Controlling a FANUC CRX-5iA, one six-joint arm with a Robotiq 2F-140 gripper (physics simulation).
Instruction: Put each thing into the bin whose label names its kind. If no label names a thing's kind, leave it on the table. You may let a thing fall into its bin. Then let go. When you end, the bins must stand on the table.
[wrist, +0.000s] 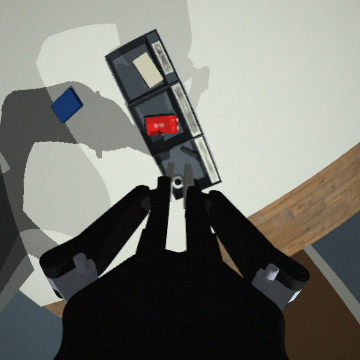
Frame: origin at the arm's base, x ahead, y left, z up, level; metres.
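Where they show: gripper, fingertip midpoint: (178, 172).
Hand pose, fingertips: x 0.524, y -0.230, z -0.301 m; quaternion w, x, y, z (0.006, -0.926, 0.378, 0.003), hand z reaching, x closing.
Observation:
After its pixels a point has its place.
My gripper (178, 172) @(x 0.524, y -0.230, z -0.301 m) is shut on a small nut-like piece (178, 182) @(x 0.518, y -0.239, z -0.293 m) with a pale ring and a dark hole. It is seen over the near end of the nearest bin (208, 160) @(x 0.562, y -0.258, z -0.352 m). Three dark bins stand in a slanting row, each with a pale label along its right side; the label print is too small to read. A cream block (148, 70) @(x 0.579, y -0.092, z -0.366 m) lies in the far bin (118, 80) @(x 0.535, y -0.074, z -0.359 m). A red block (161, 125) @(x 0.540, y -0.170, z -0.355 m) with small pale studs at one end lies in the middle bin (140, 128) @(x 0.514, y -0.152, z -0.351 m). A blue block (67, 105) @(x 0.440, y -0.032, z -0.370 m) lies on the table left of the bins.
The pale table top (265, 90) @(x 0.712, y -0.230, z -0.380 m) carries broad shadows of the arm at the left. Its wooden edge (310, 210) curves past at the lower right. A dark narrow shape (190, 151) @(x 0.548, y -0.231, z -0.365 m) shows inside the nearest bin; I cannot tell whether it is a thing or a shadow.

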